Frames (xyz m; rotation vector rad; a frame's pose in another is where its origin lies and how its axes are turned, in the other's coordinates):
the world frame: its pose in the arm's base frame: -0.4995 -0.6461 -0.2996 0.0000 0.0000 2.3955
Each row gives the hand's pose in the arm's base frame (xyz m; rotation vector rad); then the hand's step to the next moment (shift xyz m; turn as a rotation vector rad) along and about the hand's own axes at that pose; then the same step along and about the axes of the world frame.
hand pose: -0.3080 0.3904 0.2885 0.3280 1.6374 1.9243
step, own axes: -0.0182 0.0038 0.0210 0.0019 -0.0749 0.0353
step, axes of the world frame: -0.0139 -0.0215 0.0115 -0.0037 -0.0516 -0.0647
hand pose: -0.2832 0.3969 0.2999 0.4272 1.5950 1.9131
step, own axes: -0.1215 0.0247 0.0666 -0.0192 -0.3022 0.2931
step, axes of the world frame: -0.1117 -0.0658 0.0547 -0.0287 -0.3561 -0.2236
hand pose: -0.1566 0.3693 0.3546 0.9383 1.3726 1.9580
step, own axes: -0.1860 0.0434 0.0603 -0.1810 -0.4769 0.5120
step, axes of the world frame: -0.1993 -0.0152 0.0135 -0.2008 -0.5843 -0.3750
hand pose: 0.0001 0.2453 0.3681 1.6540 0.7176 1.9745
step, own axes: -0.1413 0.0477 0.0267 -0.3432 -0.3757 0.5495
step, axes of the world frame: -0.1210 0.0584 -0.0701 -0.3673 -0.4960 -0.4242
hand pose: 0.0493 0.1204 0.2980 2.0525 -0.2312 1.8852
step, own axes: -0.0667 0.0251 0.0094 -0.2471 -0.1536 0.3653
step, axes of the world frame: -0.0180 0.0296 -0.0630 -0.2803 -0.2387 -0.2873
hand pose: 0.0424 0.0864 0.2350 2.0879 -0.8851 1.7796
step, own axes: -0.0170 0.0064 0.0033 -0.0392 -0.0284 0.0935
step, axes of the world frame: 0.0002 0.0031 -0.0182 -0.0785 -0.0466 -0.0525
